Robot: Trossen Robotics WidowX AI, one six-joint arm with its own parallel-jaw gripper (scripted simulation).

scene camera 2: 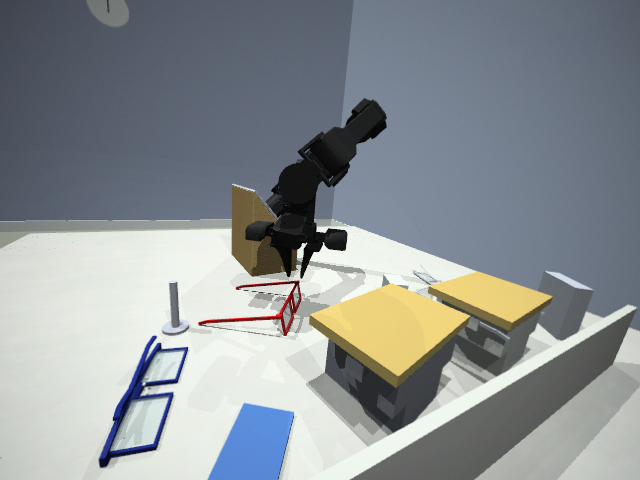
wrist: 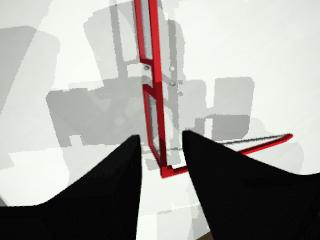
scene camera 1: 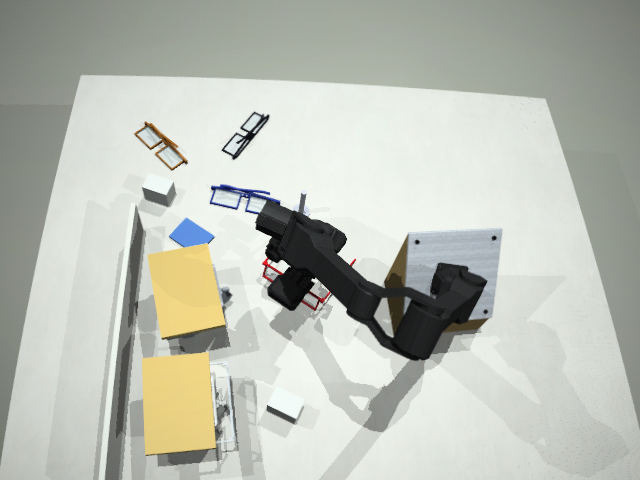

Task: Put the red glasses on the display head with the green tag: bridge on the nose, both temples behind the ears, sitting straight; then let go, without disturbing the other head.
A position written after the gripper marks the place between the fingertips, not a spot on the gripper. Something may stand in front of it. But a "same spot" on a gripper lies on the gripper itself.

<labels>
The gripper shows in scene camera 2, in the wrist view (pixel 161 140) and in scene camera 1. The same spot on the gripper: (scene camera 2: pixel 309 249) is (scene camera 1: pixel 286 270).
</labels>
